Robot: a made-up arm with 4 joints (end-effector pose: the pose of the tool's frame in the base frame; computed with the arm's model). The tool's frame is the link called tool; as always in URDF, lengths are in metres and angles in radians. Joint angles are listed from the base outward.
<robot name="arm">
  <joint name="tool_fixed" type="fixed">
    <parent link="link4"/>
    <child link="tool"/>
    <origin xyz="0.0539 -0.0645 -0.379"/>
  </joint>
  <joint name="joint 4" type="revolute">
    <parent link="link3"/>
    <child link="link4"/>
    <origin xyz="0.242 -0.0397 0.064" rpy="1.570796 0 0"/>
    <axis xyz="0 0 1"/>
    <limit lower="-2.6" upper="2.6" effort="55" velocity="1.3"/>
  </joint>
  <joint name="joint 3" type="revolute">
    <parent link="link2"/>
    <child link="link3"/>
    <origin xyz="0.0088 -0.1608 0.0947" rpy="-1.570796 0 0"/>
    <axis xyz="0 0 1"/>
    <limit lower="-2.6" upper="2.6" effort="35" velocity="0.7"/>
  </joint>
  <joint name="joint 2" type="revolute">
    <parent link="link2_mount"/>
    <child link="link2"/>
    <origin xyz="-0.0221 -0.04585 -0.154" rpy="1.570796 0 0"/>
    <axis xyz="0 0 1"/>
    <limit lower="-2.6" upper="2.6" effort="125" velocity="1.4"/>
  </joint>
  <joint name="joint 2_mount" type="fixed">
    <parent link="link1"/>
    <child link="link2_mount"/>
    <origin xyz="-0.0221 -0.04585 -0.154"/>
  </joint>
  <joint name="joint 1" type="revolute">
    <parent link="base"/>
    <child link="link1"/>
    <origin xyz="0 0 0.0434" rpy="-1.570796 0 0"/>
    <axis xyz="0 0 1"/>
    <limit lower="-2.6" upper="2.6" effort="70" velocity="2.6"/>
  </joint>
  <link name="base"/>
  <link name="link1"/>
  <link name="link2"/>
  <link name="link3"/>
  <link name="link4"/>
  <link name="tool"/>
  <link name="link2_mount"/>
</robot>
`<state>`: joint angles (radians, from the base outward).
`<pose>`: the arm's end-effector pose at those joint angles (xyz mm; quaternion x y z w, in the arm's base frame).
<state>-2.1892 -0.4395 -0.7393 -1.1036</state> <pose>-199.1 -632.1 191.6 0.6318 -0.7506 -0.1934 0.0028</pose>
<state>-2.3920 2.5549 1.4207 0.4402</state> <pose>-69.4 -352.4 352.5 -0.9116 0.0656 -0.2518 0.3184</pose>
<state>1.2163 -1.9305 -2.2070 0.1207</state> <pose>514.7 -348.7 473.2 -0.8289 -0.2210 0.1454 0.4929</pose>
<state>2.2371 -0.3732 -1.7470 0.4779</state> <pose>331.9 -533.0 -441.2 -0.1081 0.2717 0.2993 0.9082</pose>
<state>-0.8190 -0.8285 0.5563 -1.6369</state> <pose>27.2 -390.3 -211.0 0.2621 0.1046 -0.8751 0.3931</pose>
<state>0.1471 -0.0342 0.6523 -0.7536</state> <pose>-91.7 -488.3 -172.7 -0.1392 0.3634 -0.3543 0.8503</pose>
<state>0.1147 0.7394 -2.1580 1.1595</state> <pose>161.2 -286.3 672.1 -0.1615 -0.8449 0.3939 0.3239</pose>
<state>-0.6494 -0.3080 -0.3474 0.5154</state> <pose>271.7 -557.5 220.2 -0.0981 -0.4626 0.0746 0.8779</pose>
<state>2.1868 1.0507 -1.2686 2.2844</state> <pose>170.0 39.8 -286.4 0.5546 -0.2912 0.6728 0.3936</pose>
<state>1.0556 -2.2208 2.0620 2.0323</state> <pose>185.7 38.7 -74.9 0.6052 -0.1333 -0.4088 0.6700</pose>
